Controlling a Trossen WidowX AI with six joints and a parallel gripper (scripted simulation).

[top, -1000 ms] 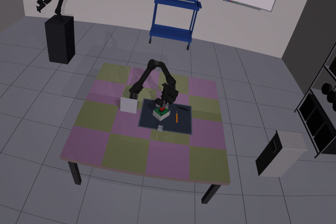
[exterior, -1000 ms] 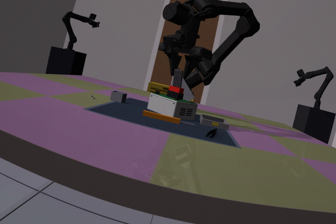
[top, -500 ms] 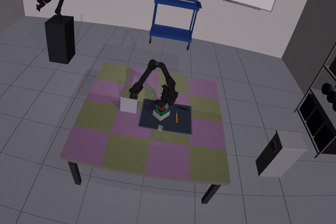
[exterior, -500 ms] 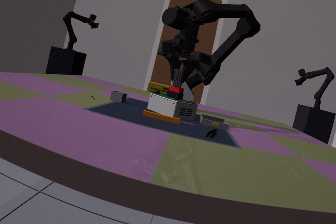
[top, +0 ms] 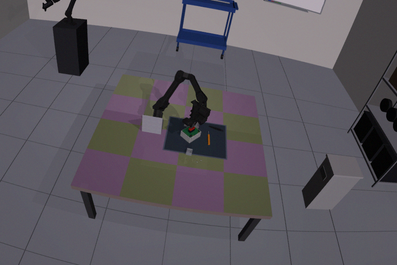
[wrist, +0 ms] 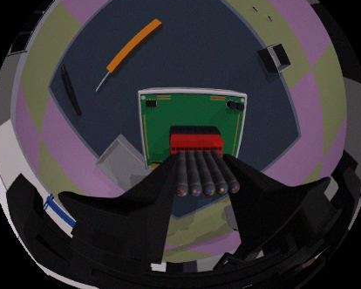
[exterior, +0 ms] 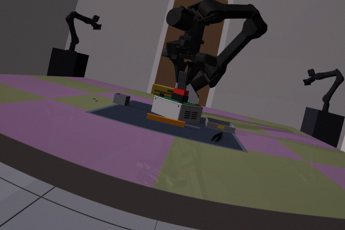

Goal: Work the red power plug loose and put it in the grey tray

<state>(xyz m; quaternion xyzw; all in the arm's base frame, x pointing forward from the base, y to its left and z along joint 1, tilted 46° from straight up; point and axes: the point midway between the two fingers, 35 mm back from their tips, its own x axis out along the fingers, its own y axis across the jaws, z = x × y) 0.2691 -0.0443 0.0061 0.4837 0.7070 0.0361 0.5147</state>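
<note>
My gripper tip is now 2 cm above the red power plug. From my gripper tip the other things lie so: dark mat: 10 cm below, 5 cm ahead.
</note>
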